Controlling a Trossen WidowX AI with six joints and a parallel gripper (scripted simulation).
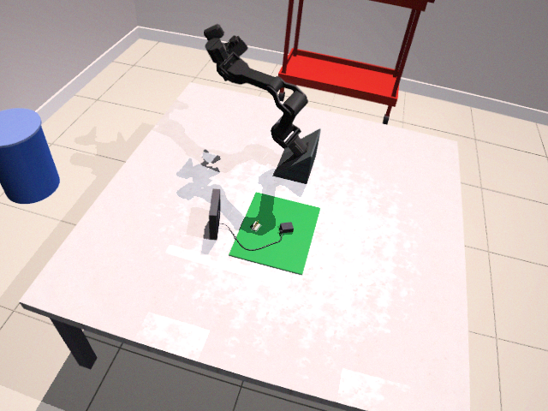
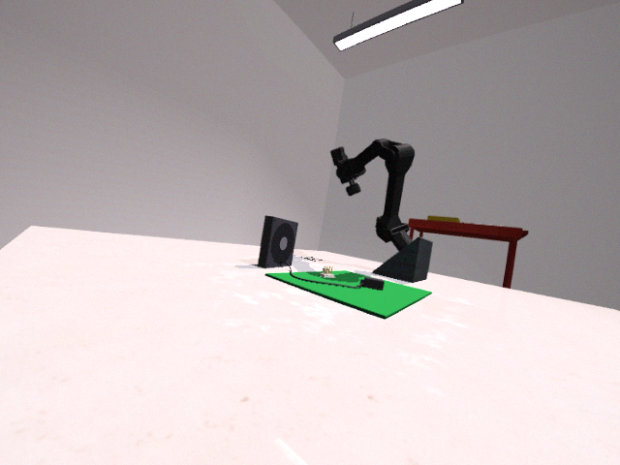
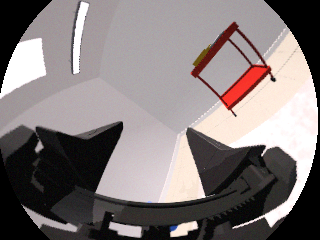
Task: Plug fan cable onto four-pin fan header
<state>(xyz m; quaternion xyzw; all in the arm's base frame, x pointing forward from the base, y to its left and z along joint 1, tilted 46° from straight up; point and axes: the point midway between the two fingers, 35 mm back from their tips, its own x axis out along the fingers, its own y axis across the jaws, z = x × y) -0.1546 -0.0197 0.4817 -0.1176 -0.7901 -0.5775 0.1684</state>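
Now: the fan plug 540 mm ahead of my gripper tip, 370 mm to the left of it and 390 mm below it. From my gripper tip the other things lie so: black fan (580 mm ahead, 140 mm to the left, 350 mm below); then four-pin header (560 mm ahead, 270 mm to the left, 410 mm below); then green board (550 mm ahead, 340 mm to the left, 420 mm below).
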